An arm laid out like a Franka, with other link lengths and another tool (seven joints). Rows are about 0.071 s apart.
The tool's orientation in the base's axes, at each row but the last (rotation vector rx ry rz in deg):
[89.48, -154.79, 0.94]
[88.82, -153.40, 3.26]
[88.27, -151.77, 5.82]
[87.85, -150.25, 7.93]
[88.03, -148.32, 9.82]
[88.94, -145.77, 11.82]
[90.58, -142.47, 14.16]
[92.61, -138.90, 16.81]
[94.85, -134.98, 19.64]
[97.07, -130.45, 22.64]
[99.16, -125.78, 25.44]
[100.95, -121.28, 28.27]
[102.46, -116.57, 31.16]
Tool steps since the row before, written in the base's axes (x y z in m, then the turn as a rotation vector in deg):
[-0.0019, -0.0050, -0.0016, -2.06, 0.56, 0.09]
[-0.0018, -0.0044, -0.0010, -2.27, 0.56, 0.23]
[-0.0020, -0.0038, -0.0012, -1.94, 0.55, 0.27]
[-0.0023, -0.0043, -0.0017, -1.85, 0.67, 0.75]
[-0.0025, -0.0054, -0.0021, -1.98, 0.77, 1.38]
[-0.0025, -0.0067, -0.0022, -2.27, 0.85, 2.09]
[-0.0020, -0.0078, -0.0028, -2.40, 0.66, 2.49]
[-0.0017, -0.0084, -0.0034, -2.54, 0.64, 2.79]
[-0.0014, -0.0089, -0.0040, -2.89, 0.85, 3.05]
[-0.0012, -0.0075, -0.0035, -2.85, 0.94, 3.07]
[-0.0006, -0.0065, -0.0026, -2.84, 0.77, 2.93]
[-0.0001, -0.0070, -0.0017, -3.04, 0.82, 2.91]
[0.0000, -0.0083, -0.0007, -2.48, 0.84, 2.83]
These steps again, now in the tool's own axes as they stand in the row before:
[0.0052, -0.0009, 0.0017, 0.54, 2.06, -0.07]
[0.0046, -0.0006, 0.0013, 0.66, 2.25, -0.21]
[0.0042, -0.0001, 0.0016, 0.51, 1.95, -0.26]
[0.0046, 0.0000, 0.0023, 0.42, 1.92, -0.75]
[0.0055, -0.0003, 0.0031, 0.50, 2.06, -1.38]
[0.0065, -0.0007, 0.0036, 0.71, 2.33, -2.08]
[0.0070, -0.0013, 0.0047, 1.03, 2.35, -2.41]
[0.0071, -0.0014, 0.0057, 1.18, 2.46, -2.68]
[0.0070, -0.0014, 0.0068, 1.20, 2.84, -2.98]
[0.0056, -0.0007, 0.0061, 1.11, 2.83, -3.03]
[0.0047, -0.0007, 0.0051, 1.20, 2.79, -2.83]
[0.0053, -0.0010, 0.0048, 1.18, 3.00, -2.83]
[0.0067, -0.0009, 0.0049, 1.05, 2.45, -2.79]

